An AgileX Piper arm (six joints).
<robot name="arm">
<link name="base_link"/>
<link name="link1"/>
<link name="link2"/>
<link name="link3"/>
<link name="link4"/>
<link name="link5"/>
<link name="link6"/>
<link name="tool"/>
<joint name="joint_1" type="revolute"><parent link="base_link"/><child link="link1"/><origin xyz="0.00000 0.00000 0.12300" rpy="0.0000 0.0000 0.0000"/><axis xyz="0 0 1"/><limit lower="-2.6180" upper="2.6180"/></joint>
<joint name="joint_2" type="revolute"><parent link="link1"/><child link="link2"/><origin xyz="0.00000 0.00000 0.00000" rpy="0.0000 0.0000 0.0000"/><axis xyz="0 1 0"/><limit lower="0.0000" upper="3.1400"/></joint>
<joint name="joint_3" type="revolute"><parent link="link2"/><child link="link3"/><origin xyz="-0.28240 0.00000 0.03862" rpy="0.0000 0.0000 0.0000"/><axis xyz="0 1 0"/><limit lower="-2.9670" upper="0.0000"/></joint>
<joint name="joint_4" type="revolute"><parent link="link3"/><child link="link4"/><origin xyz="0.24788 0.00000 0.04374" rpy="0.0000 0.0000 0.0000"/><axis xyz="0.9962 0 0.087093"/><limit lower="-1.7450" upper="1.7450"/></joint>
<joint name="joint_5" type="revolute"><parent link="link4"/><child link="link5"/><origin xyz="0.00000 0.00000 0.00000" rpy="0.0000 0.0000 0.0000"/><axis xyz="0 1 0"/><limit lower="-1.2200" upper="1.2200"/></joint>
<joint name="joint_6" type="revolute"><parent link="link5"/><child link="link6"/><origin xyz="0.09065 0.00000 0.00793" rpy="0.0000 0.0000 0.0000"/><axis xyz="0.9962 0 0.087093"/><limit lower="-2.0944" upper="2.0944"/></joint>
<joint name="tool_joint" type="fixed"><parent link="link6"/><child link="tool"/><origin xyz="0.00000 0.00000 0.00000" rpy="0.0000 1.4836 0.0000"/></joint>
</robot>
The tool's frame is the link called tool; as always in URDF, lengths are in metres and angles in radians.
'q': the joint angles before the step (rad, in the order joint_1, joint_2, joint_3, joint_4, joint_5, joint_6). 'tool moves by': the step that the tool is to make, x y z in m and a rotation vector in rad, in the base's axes. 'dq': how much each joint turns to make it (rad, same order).
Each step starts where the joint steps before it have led.
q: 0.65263, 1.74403, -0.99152, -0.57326, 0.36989, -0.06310
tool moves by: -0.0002, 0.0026, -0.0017, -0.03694, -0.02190, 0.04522
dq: 0.01032, 0.00744, 0.00006, -0.05634, -0.00238, 0.00135
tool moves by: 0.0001, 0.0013, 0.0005, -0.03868, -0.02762, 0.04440
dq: 0.00738, 0.00115, -0.00001, -0.05986, 0.00126, -0.00036
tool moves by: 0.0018, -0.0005, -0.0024, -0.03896, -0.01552, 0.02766
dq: 0.00004, 0.00955, -0.00095, -0.05000, 0.00502, 0.00150
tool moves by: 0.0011, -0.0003, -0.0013, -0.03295, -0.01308, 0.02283
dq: 0.00131, 0.00589, -0.00096, -0.03946, 0.00716, -0.00047
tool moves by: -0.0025, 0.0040, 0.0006, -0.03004, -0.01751, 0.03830
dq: 0.01740, 0.00000, -0.00011, -0.04000, 0.00781, 0.00019
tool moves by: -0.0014, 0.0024, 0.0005, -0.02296, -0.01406, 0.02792
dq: 0.01076, 0.00004, -0.00011, -0.03030, 0.00536, -0.00127
